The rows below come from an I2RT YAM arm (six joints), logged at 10 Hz.
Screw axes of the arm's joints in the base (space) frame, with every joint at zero. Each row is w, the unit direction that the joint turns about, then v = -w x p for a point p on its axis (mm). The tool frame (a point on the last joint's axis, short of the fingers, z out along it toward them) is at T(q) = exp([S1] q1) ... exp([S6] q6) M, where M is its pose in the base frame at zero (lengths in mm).
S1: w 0 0 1 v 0.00 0.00 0.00
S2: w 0 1 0 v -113.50 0.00 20.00
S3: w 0 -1 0 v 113.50 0.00 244.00
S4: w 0 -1 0 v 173.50 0.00 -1.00
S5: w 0 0 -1 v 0.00 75.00 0.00
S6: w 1 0 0 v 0.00 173.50 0.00
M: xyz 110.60 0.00 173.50 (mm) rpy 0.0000 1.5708 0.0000 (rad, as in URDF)
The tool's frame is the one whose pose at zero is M.
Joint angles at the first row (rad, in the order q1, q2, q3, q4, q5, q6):
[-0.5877 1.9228 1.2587 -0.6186 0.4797 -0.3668]
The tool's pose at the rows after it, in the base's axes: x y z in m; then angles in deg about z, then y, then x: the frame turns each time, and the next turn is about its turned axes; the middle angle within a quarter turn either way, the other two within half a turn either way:
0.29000 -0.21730 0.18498 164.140 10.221 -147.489
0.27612 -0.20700 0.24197 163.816 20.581 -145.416
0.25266 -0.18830 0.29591 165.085 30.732 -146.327
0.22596 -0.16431 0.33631 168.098 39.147 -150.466
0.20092 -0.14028 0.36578 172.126 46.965 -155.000
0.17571 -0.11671 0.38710 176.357 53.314 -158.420
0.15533 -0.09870 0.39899 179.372 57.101 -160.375
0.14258 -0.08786 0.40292 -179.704 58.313 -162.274
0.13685 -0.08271 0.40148 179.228 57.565 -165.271
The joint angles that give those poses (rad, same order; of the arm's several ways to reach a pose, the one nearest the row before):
[-0.5976 1.8290 1.2454 -0.6281 0.4812 -0.3576]
[-0.5968 1.6573 1.2449 -0.6292 0.4671 -0.3302]
[-0.5972 1.4757 1.2449 -0.6548 0.3927 -0.3126]
[-0.5972 1.3136 1.2449 -0.7017 0.2501 -0.3088]
[-0.5972 1.1774 1.2450 -0.7372 0.0849 -0.3088]
[-0.5968 1.0576 1.2449 -0.7776 -0.0624 -0.3092]
[-0.5965 0.9710 1.2453 -0.8188 -0.1578 -0.3088]
[-0.5964 0.9222 1.2453 -0.8600 -0.2092 -0.3088]
[-0.5965 0.9051 1.2454 -0.9035 -0.2394 -0.3088]

